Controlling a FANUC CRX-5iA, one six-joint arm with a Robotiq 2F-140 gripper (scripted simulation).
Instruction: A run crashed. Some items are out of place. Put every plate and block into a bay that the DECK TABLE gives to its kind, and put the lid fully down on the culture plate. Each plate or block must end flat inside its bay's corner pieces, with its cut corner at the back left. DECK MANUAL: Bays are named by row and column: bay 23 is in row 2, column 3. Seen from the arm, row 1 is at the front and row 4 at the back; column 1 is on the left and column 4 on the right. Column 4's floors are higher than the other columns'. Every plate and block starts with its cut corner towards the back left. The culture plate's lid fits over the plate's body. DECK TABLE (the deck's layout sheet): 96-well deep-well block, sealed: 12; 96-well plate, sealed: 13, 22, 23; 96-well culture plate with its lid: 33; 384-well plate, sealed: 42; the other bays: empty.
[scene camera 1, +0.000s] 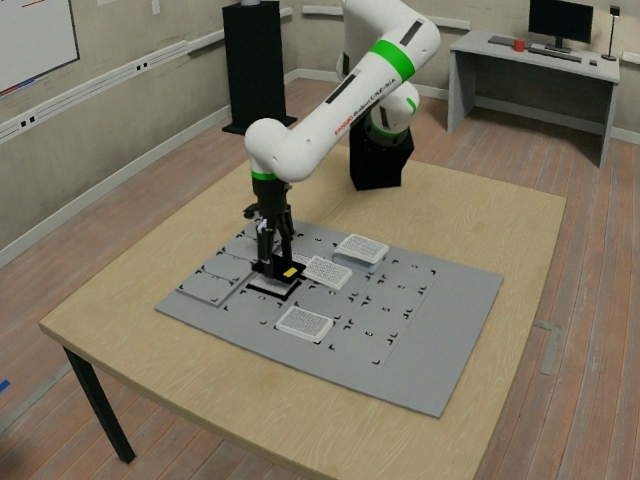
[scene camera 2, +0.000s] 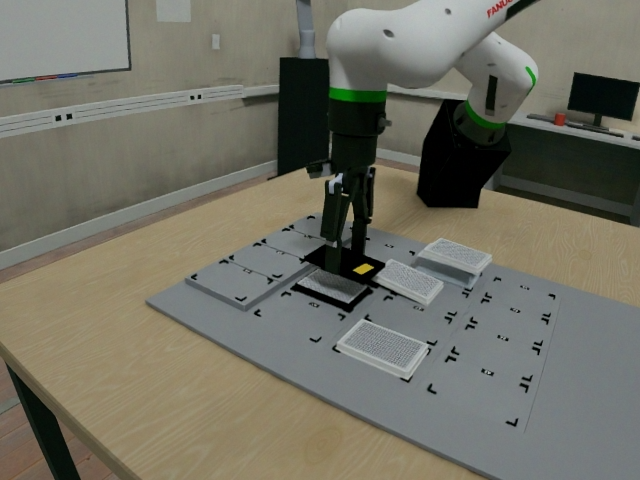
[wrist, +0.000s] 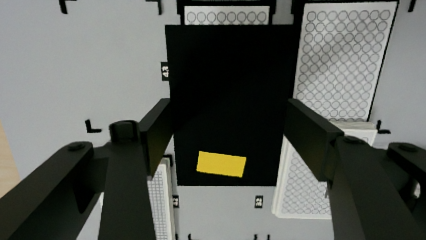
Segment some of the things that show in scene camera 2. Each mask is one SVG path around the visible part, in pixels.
My gripper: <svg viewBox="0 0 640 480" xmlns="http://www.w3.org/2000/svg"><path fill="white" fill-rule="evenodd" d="M378 136L352 137L332 132L331 160L337 165L335 179L325 181L325 200L320 236L326 238L324 270L336 275L340 273L341 236L350 202L352 202L354 214L351 250L365 255L367 224L371 224L372 219L369 219L369 217L373 216L376 168L371 166L376 161Z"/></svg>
A flat black lid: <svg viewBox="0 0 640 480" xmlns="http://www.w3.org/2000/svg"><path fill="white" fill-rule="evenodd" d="M338 275L365 285L385 268L386 263L342 247L340 273ZM326 244L306 255L305 261L325 269Z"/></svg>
A deep-well block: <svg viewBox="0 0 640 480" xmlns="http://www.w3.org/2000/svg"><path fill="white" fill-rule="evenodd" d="M417 255L415 270L462 289L471 290L481 275L480 273L477 276L423 256L422 252L424 252L424 249L432 243L429 243Z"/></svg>
